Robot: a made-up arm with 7 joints.
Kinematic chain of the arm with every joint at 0, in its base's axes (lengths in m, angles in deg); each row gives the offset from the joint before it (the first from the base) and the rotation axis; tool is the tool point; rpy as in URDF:
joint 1: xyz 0 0 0.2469 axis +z
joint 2: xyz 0 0 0 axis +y
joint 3: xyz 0 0 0.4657 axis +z
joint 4: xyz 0.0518 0 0 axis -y
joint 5: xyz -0.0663 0 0.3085 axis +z
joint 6: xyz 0 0 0 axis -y
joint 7: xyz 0.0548 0 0 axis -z
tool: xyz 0 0 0 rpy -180 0 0
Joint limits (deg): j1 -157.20..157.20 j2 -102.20..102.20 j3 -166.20..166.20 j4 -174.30..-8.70 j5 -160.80..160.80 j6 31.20..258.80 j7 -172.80..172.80
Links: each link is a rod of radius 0.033 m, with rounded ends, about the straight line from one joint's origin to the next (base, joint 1, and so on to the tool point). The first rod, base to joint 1, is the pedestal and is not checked.
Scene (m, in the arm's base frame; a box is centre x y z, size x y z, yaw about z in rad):
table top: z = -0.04
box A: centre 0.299 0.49 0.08 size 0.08 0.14 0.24 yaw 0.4
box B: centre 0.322 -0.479 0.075 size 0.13 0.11 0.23 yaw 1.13
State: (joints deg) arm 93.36 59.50 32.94 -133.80 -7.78 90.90 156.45
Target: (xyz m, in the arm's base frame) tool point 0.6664 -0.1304 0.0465
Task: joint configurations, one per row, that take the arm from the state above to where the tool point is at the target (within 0.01 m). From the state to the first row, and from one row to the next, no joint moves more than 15 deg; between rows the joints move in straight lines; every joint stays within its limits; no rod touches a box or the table.
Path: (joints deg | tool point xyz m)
1: 81.28 54.49 29.42 -128.14 -7.59 91.73 156.45 | -0.1190 0.4552 0.1491
2: 69.19 49.48 25.89 -122.49 -7.39 92.55 156.45 | 0.0092 0.5106 0.1903
3: 57.11 44.47 22.37 -116.83 -7.20 93.38 156.45 | 0.1538 0.5240 0.2428
4: 45.03 39.45 18.84 -111.17 -7.01 94.20 156.45 | 0.2990 0.4900 0.3059
5: 33.68 47.93 9.54 -104.20 -6.91 95.24 156.45 | 0.4679 0.3964 0.2372
6: 22.33 56.41 0.24 -97.22 -6.81 96.27 156.45 | 0.5934 0.2464 0.1683
7: 10.99 64.88 -9.06 -90.25 -6.71 97.31 156.45 | 0.6607 0.0626 0.1039
8: -0.36 73.36 -18.36 -83.27 -6.61 98.35 156.45 | 0.6664 -0.1304 0.0465

